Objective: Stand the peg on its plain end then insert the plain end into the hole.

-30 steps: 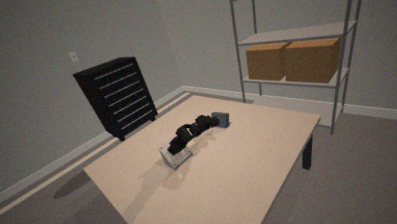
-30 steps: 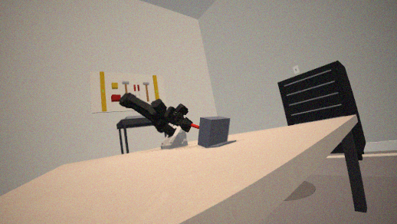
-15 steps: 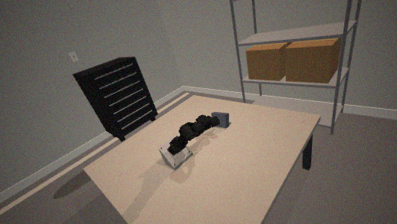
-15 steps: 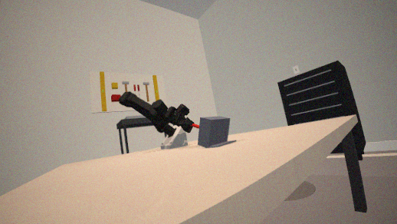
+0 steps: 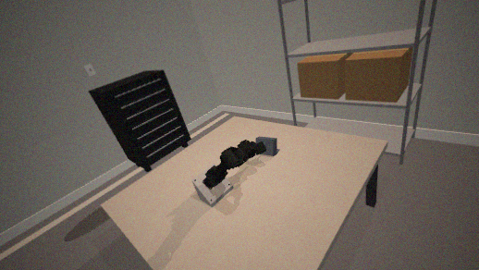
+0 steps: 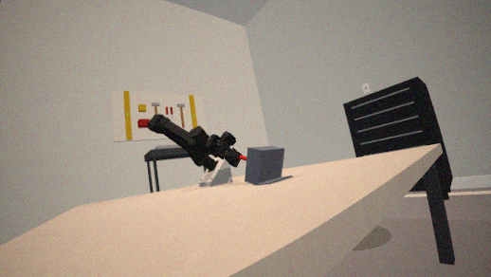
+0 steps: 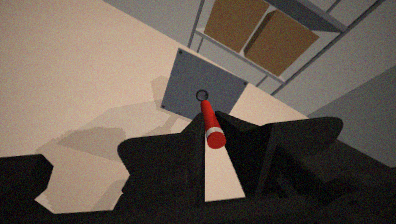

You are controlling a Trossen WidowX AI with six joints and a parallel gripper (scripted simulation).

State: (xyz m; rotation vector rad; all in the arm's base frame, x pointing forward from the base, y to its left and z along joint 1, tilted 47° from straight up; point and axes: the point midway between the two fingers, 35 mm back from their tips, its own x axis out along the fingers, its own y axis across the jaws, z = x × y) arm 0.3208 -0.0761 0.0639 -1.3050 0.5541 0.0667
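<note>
Now: the grey sloped panel 10 cm ahead of my gripper tip, 1 cm to the left of it and 4 cm below it. The rest, counted from my gripper tip: red peg: 2 cm behind.
</note>
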